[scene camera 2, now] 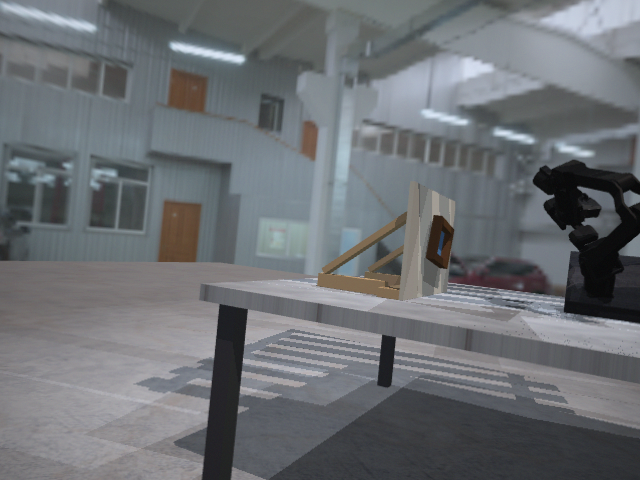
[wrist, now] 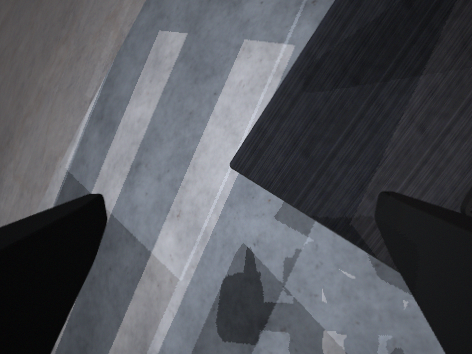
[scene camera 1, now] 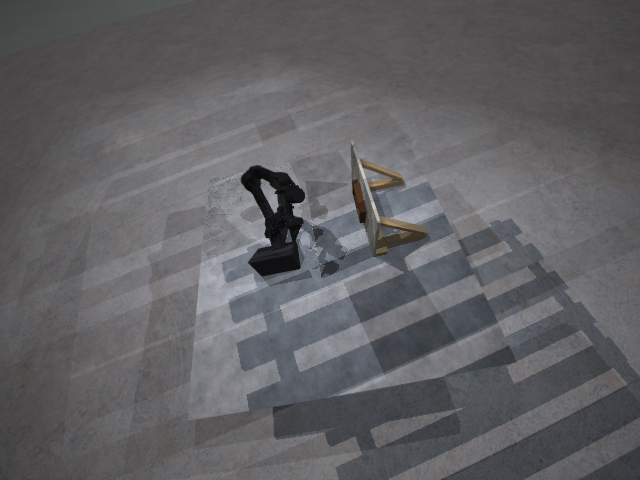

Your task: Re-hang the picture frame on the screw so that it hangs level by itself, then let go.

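Note:
The brown picture frame, with a blue picture inside, is against the front face of the upright pale board. In scene camera 2 it looks tilted relative to the board's edges. The screw cannot be made out. My gripper is open and empty, pointing down beside the arm's own base, well apart from the frame. In the wrist view its two black fingers stand wide apart over the table top, and the frame does not show there.
Wooden braces hold the board up from behind. The black base block of my arm is close to the gripper. The grey table has a front edge and dark legs.

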